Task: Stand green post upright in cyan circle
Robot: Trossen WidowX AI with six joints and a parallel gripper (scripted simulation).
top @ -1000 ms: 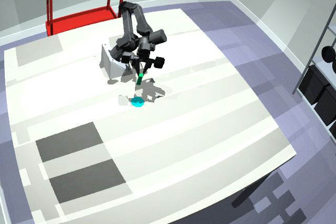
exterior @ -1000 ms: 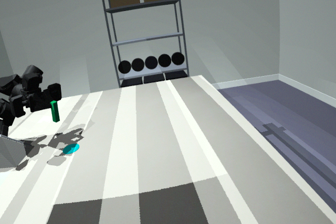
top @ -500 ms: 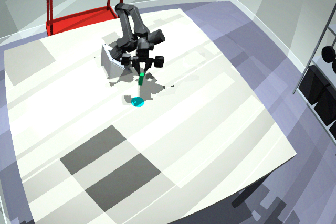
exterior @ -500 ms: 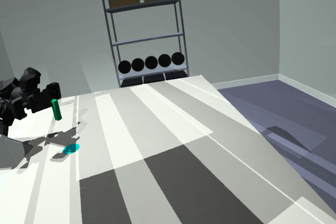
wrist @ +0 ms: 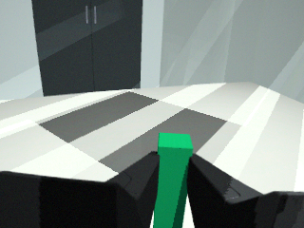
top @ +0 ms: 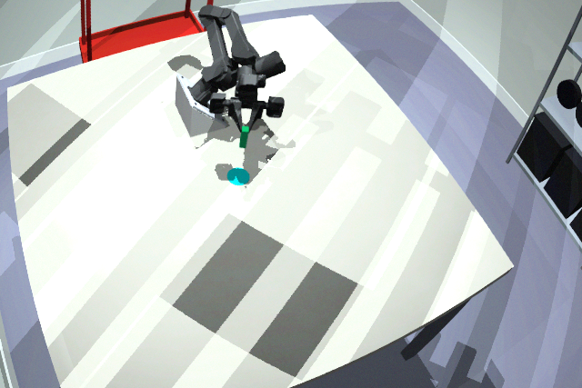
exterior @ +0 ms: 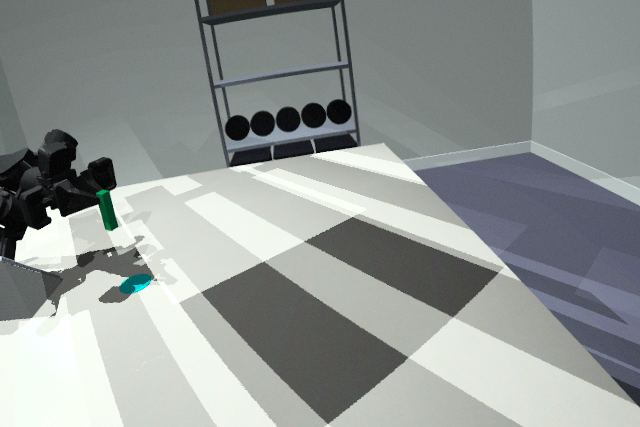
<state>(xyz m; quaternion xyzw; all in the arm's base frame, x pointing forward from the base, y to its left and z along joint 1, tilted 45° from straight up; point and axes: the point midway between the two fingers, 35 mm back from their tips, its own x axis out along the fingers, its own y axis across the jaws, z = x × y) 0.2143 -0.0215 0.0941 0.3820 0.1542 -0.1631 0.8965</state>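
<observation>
My gripper tip is 16 cm above the cyan circle. The rest, counted from my gripper tip: green post: 2 cm below.
</observation>
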